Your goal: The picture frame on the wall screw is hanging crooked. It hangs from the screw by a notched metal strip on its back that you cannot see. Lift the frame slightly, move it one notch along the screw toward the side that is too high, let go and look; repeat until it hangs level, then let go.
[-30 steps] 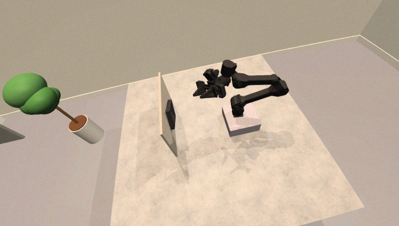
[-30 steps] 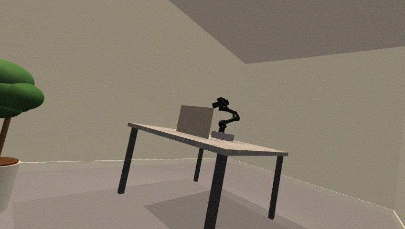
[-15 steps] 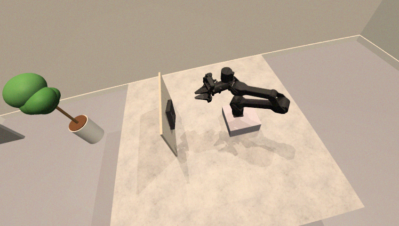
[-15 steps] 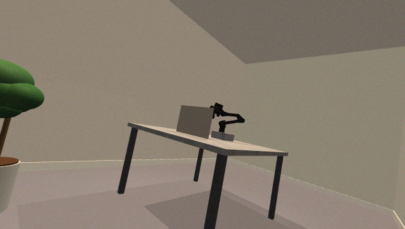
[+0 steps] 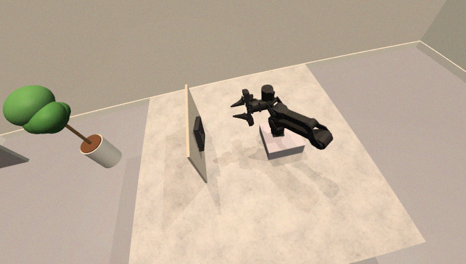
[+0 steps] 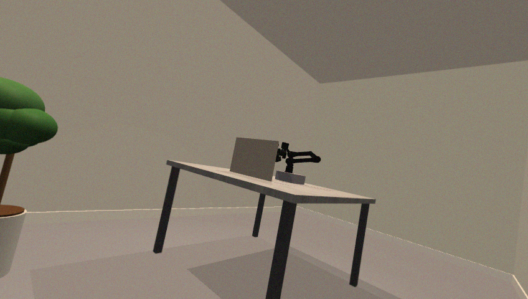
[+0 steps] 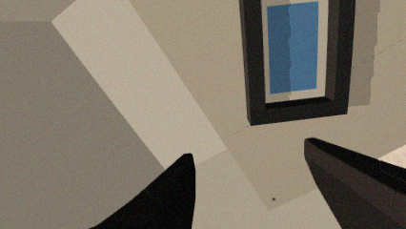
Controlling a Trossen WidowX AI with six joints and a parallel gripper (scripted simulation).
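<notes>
Right now the picture frame is 200 mm ahead of my gripper tip, 50 mm to the left of it and 90 mm below it. The rest, counted from my gripper tip: wall panel (210 mm ahead, 30 mm to the left, 100 mm below).
</notes>
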